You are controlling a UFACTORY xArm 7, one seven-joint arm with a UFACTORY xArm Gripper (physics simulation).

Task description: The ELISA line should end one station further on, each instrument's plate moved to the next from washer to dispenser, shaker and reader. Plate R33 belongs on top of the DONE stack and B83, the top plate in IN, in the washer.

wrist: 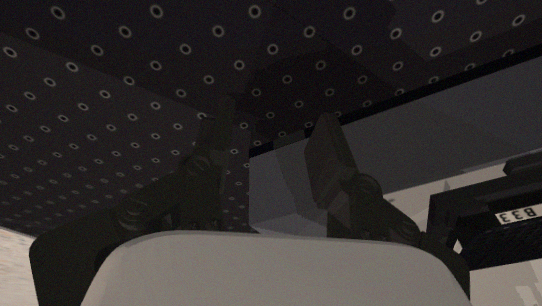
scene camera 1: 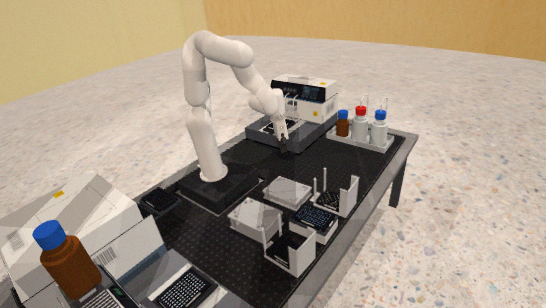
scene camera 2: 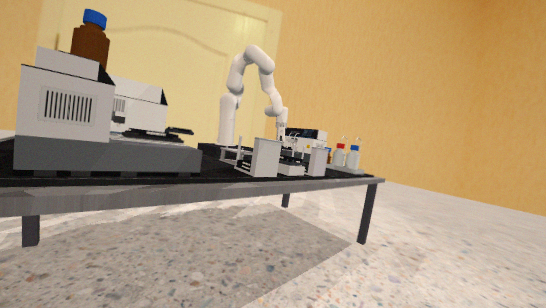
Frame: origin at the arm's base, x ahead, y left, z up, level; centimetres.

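Where they show: gripper, fingertip midpoint: (wrist: pixel 273 125) (scene camera 1: pixel 282 149); arm's base, link origin: (scene camera 1: pixel 214 173) (scene camera 2: pixel 225 145).
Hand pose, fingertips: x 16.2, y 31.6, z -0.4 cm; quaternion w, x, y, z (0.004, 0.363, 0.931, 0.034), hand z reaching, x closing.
Each offset is from my fingertips to the top centre of the thing. "spot": to the spot under its first point.
My gripper (scene camera 1: pixel 283 149) (wrist: pixel 273 125) is partly open and empty, low at the front corner of the washer's grey base @[spot: dz -1.5, dx -12.2, dy +7.3 cm] (scene camera 1: pixel 270 140) (wrist: pixel 400 125). In the wrist view the base's corner shows behind and between the fingers. A dark plate labelled B33 @[dz +4.9, dx -11.7, dy +15.9 cm] (wrist: pixel 500 245) lies in the washer (scene camera 1: pixel 322 107), right of the fingers. Two white-walled stack racks @[spot: dz +3.9, dx +40.4, dy -53.5 cm] (scene camera 1: pixel 302 252) @[spot: dz +2.3, dx +42.9, dy -21.9 cm] (scene camera 1: pixel 350 197) hold dark plates; their labels are unreadable. A plate with blue wells @[dz +1.4, dx +34.8, dy -35.5 cm] (scene camera 1: pixel 315 217) lies on a white block between them. Another plate @[dz +4.3, dx +19.6, dy -81.4 cm] (scene camera 1: pixel 186 290) lies on an instrument deck at the lower left. R33 and B83 cannot be identified.
Three capped bottles @[dz +19.3, dx +27.1, dy +36.5 cm] (scene camera 1: pixel 360 125) stand in a tray @[spot: dz -4.4, dx +30.1, dy +27.3 cm] (scene camera 1: pixel 360 145) beside the washer. Two pale boxes @[spot: dz -1.7, dx +17.8, dy -25.2 cm] (scene camera 1: pixel 287 191) @[spot: dz +0.5, dx +17.0, dy -45.4 cm] (scene camera 1: pixel 255 217) stand near the racks. White instruments and a brown bottle @[spot: dz +27.7, dx +12.0, dy -98.7 cm] (scene camera 1: pixel 70 265) (scene camera 2: pixel 90 45) are at the left. A dark plate @[dz +6.5, dx -16.9, dy -59.9 cm] (scene camera 1: pixel 160 199) lies near the arm's base.
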